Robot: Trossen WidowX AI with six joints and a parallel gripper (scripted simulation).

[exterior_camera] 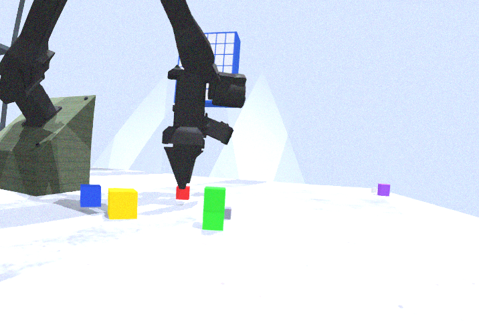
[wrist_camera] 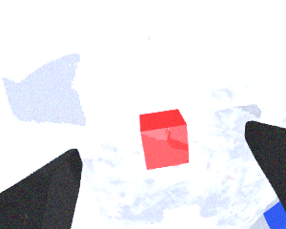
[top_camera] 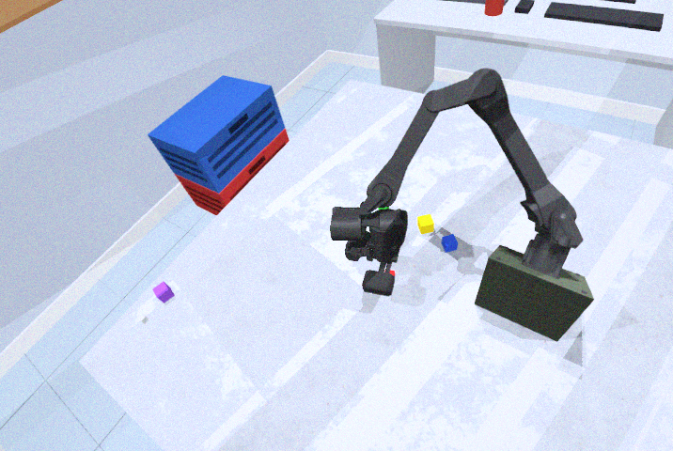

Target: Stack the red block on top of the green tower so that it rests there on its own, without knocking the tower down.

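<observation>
Now: the red block 10 mm below my gripper tip. Also, from my gripper tip: blue block: 150 mm to the right, 80 mm behind, 10 mm below; yellow block: 180 mm to the right, 10 mm below, 10 mm behind; tiny grey cube: 110 mm to the right, 110 mm ahead, 20 mm below.
</observation>
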